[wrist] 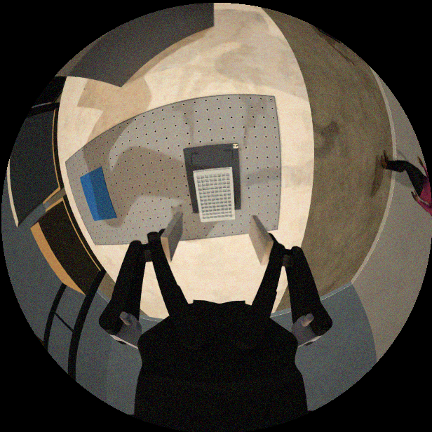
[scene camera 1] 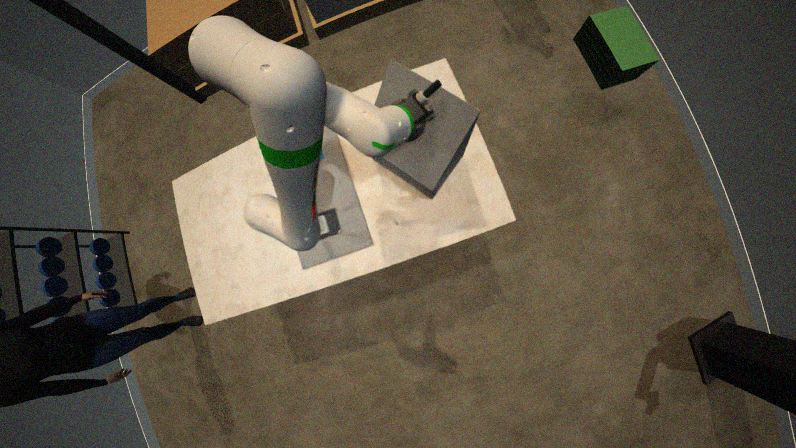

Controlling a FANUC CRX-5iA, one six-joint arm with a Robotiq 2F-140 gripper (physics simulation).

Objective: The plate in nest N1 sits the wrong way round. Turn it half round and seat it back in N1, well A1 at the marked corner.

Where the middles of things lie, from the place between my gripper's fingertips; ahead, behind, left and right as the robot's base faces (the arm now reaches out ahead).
I see the well plate (wrist: 214, 186) 15 cm below my hand and 2 cm ahead of it. Round my hand: blue block (wrist: 94, 188) (37 cm to the right, 17 cm below, 8 cm behind).
